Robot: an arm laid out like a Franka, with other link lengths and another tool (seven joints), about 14 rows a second.
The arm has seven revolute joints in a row. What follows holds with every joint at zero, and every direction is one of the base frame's.
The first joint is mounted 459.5 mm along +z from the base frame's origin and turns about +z.
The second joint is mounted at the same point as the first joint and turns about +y.
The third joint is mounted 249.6 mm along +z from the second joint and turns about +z.
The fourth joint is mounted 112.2 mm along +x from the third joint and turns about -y.
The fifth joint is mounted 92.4 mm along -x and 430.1 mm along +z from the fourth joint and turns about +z.
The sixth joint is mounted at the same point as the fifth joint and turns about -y.
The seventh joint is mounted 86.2 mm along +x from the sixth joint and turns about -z.
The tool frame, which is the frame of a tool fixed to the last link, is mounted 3 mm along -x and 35 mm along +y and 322.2 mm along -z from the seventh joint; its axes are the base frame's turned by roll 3.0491, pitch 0 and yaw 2.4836 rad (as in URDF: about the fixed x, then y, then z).
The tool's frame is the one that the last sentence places.
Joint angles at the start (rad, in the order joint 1, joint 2, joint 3, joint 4, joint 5, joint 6, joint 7): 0.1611 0.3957 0.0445 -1.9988 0.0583 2.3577 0.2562
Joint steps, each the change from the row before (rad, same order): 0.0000 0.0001 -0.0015 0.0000 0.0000 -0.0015 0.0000; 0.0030 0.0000 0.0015 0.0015 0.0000 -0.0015 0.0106; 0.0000 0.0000 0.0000 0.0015 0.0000 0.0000 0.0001; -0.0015 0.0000 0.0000 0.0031 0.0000 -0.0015 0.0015; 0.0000 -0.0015 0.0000 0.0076 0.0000 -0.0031 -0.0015; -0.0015 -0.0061 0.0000 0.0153 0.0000 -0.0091 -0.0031; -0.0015 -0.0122 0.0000 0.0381 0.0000 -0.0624 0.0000; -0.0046 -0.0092 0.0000 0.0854 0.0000 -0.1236 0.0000; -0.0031 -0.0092 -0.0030 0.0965 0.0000 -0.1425 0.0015
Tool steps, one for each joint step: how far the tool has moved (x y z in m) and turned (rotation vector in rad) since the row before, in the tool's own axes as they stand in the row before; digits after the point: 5 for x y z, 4 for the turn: -0.00063 -0.00102 0.00009 0.0015 0.0004 0.0015; 0.00216 0.00217 -0.00022 -0.0001 0.0000 0.0062; -0.00046 0.00077 -0.00063 -0.0012 -0.0009 0.0000; -0.00152 0.00074 -0.00129 -0.0015 -0.0011 0.0028; -0.00192 0.00358 -0.00392 -0.0050 -0.0032 -0.0022; -0.00470 0.00703 -0.00978 -0.0102 -0.0067 -0.0032; -0.00216 0.00646 -0.01988 0.0087 0.0086 -0.0001; -0.00362 0.00935 -0.03619 0.0211 0.0199 0.0019; -0.00075 0.00463 -0.04258 0.0280 0.0234 0.0042
